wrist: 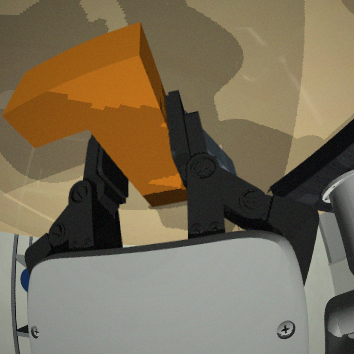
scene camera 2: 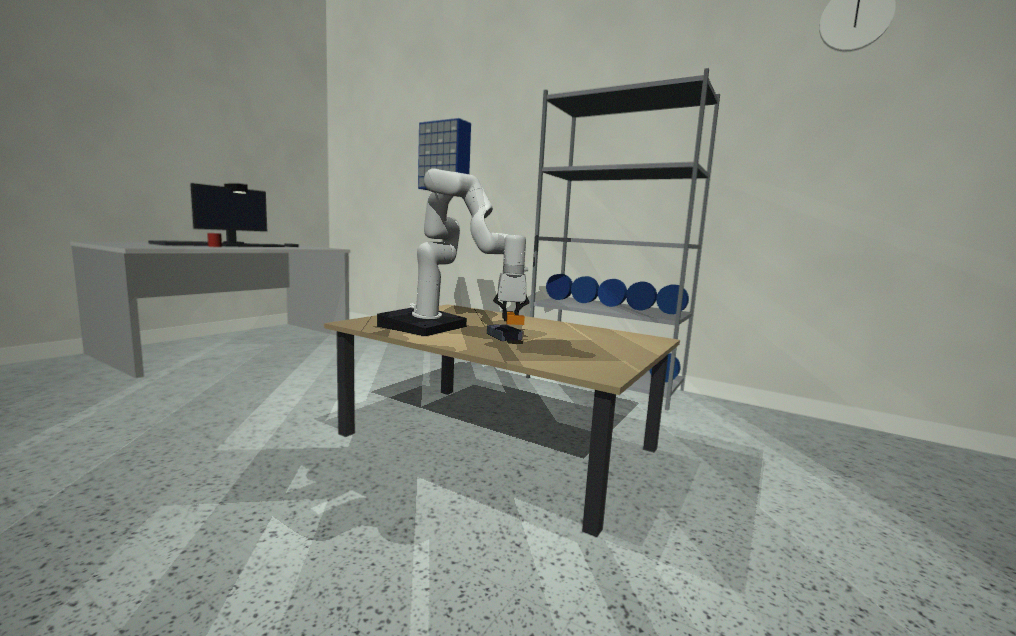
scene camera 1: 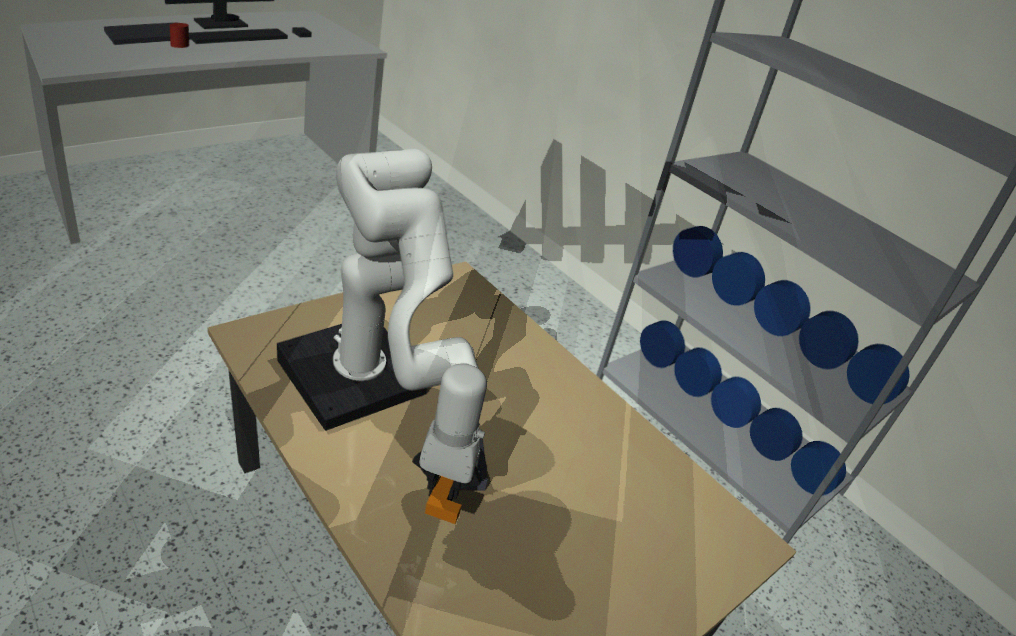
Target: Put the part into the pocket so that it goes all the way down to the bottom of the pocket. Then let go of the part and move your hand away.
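Frame: origin at the arm's base, x ahead, y left, z up, level; metres.
Where they show: gripper, fingertip midpoint: (wrist: 144, 118) (scene camera 2: 510, 320) (scene camera 1: 442, 494); arm's base, link origin: (wrist: 344, 184) (scene camera 2: 426, 315) (scene camera 1: 359, 361).
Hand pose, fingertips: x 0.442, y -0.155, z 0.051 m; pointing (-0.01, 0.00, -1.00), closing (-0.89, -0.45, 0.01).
Note:
Each offset is from my fingertips to the top centre of the thing. Level surfaces: height alone.
The part is an orange L-shaped block @[dz +0.027, dx +0.013, dy +0.009 m] (scene camera 1: 443, 511) (scene camera 2: 515, 319) (wrist: 115, 95). My gripper (scene camera 1: 449, 492) (scene camera 2: 512, 313) (wrist: 144, 118) is shut on one leg of it; the other leg sticks out past the fingers to the left in the wrist view. The part is held above the table, apart from its top. The dark blue-grey pocket block @[dz -0.062, dx -0.081, dy +0.154 m] (scene camera 2: 500, 334) (wrist: 221, 151) lies on the table, below the part in the second scene view. In the wrist view it is mostly hidden behind the right finger, and in the first scene view mostly behind the gripper. The pocket's opening cannot be made out.
The wooden table @[dz -0.098 m] (scene camera 1: 584, 450) (scene camera 2: 629, 348) carries the arm's black base plate (scene camera 1: 322, 401) (scene camera 2: 397, 322). A grey shelf rack (scene camera 1: 629, 307) (scene camera 2: 539, 195) with blue discs stands beyond the table. A desk (scene camera 1: 224, 63) (scene camera 2: 314, 258) with a monitor and a red cup stands farther back.

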